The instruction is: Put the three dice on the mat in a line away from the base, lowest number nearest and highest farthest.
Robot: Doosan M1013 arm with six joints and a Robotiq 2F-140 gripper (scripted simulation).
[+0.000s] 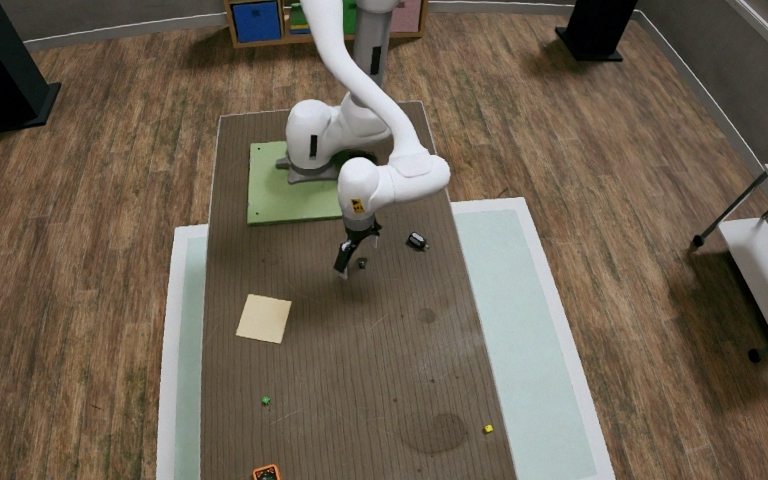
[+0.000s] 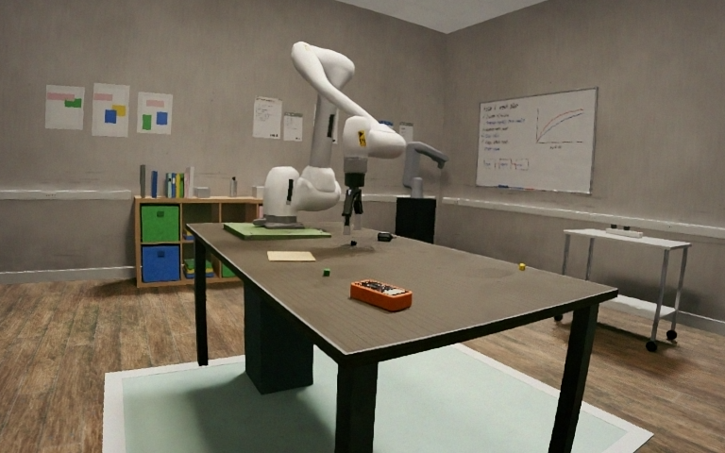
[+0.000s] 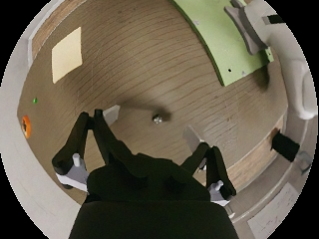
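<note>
The small dark die is 50 mm below my hand, 10 mm to the left of it and 10 mm behind it. The rest, counted from my hand: small black object 210 mm to the left, 60 mm behind, 40 mm below; then mat 310 mm to the right, 140 mm ahead, 60 mm below; then green die 390 mm ahead, 320 mm to the right, 50 mm below.
</note>
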